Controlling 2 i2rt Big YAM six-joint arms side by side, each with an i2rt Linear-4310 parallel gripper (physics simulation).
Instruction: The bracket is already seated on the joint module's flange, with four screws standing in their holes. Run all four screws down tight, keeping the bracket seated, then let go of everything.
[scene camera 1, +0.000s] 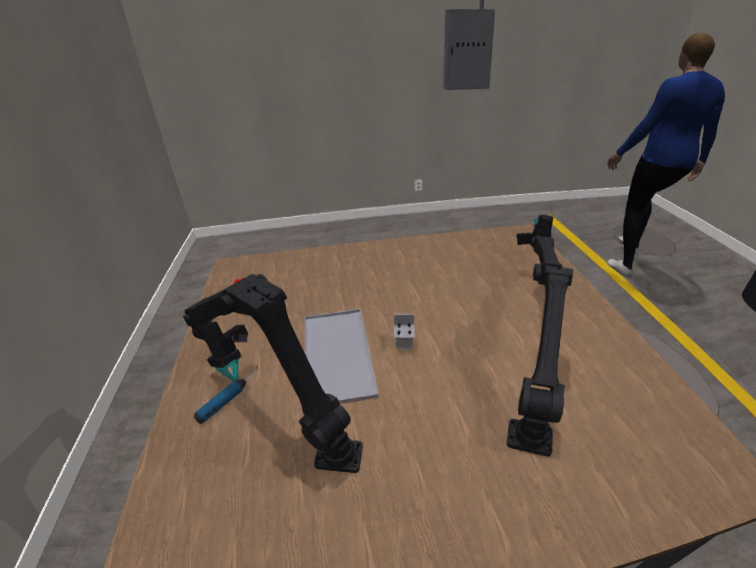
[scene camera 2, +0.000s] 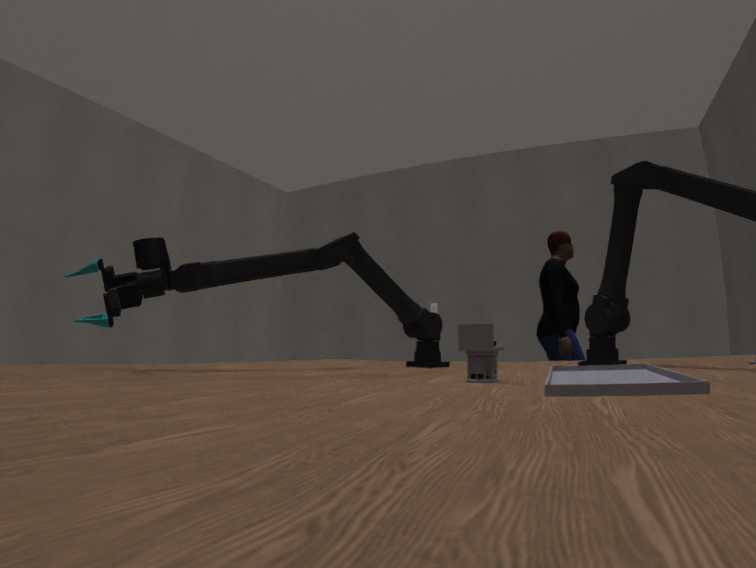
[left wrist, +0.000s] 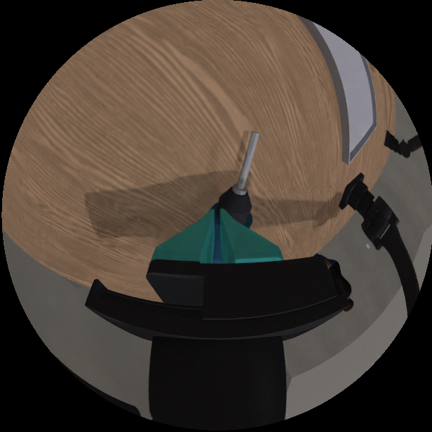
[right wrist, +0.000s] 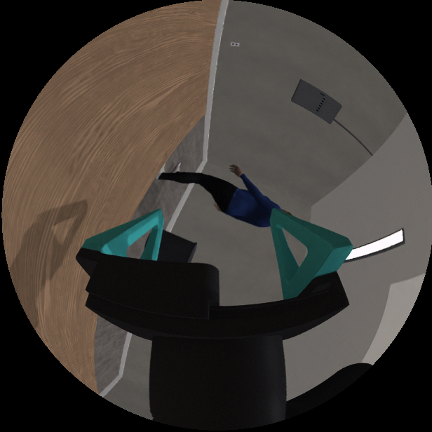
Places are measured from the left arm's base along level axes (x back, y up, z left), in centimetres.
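Where they show: left gripper, between the fingertips: (scene camera 1: 236, 380); right gripper, between the fingertips: (scene camera 2: 69, 298); left arm's base, origin of its link: (scene camera 1: 339, 456); right arm's base, origin of its link: (scene camera 1: 529, 438) (scene camera 2: 427, 366).
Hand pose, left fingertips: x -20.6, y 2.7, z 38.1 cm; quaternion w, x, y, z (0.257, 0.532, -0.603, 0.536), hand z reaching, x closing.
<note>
Each offset is from my left fingertips to the top centre of the thing.
The bracket (scene camera 1: 403, 319) (scene camera 2: 475, 337) sits on the small grey joint module {dx -23.6, dy +3.7, dz -53.0 cm} (scene camera 1: 404, 344) (scene camera 2: 482, 367) near the table's middle. Several dark screw heads {dx -21.8, dy +5.1, dz -51.3 cm} (scene camera 1: 399, 332) show on its flat face; their depth is too small to tell. A blue powered screwdriver {dx +5.2, dy +2.1, dz +0.7 cm} (scene camera 1: 218, 403) (left wrist: 235, 204) with a black collar and thin metal bit lies on the table at the left of scene camera 1. My left gripper (scene camera 1: 236, 379) (left wrist: 216, 214) is shut and empty, its teal fingertips together just over the driver, hiding most of the handle in the left wrist view. My right gripper (scene camera 2: 70, 298) (right wrist: 216, 214) is open and empty, far from the bracket.
A shallow grey tray {dx -17.2, dy -1.1, dz -30.1 cm} (scene camera 1: 333, 313) (scene camera 2: 629, 388) (left wrist: 345, 125) lies between the driver and the joint module. A small red thing (scene camera 1: 238, 281) shows behind the left arm. A person in blue (scene camera 1: 687, 122) (right wrist: 250, 206) stands beyond the table, and another person (scene camera 2: 557, 293) shows in scene camera 2.
</note>
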